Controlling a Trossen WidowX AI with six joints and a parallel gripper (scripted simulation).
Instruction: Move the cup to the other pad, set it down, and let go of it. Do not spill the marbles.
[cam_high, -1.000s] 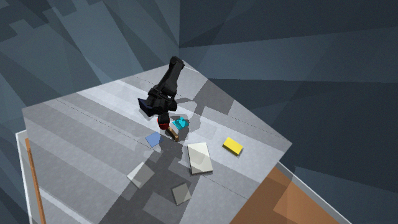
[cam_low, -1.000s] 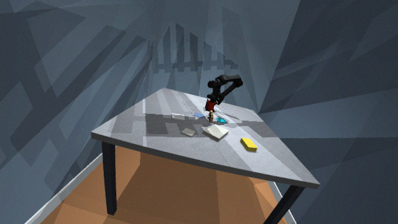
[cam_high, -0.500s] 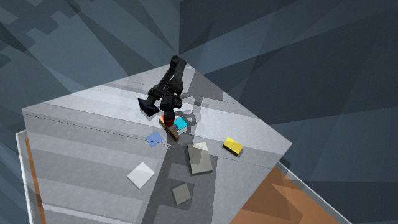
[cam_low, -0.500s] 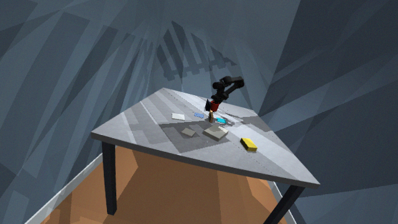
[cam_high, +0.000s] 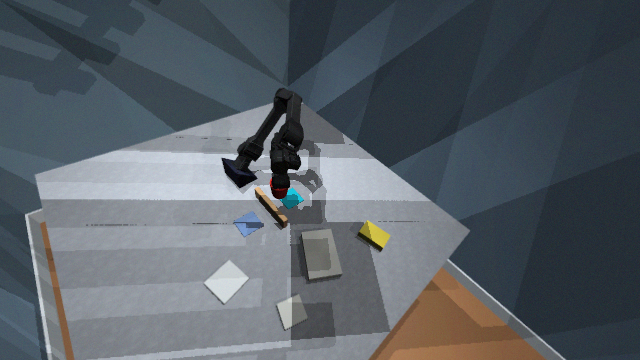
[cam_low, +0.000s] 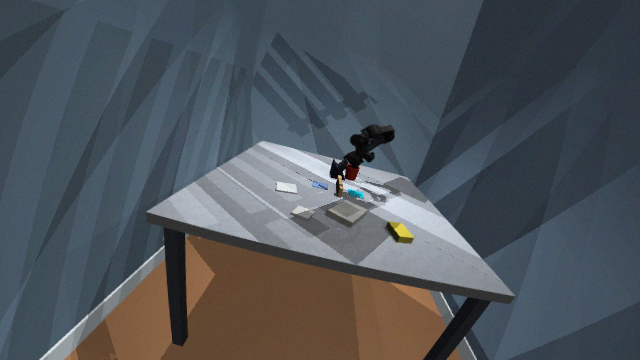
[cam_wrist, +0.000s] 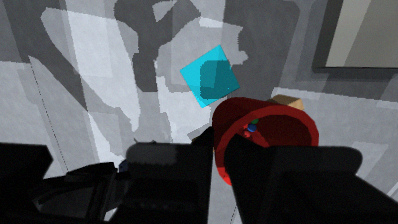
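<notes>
My gripper tip is 4 cm short of the blue marble, 3 cm to the left of it and 2 cm above it. From my gripper tip the other things lie so: wooden bar 3 cm ahead, 6 cm to the right, 10 cm below; then cup 3 cm ahead, 2 cm to the right; then green marble 4 cm ahead, 2 cm to the right, 2 cm below.
</notes>
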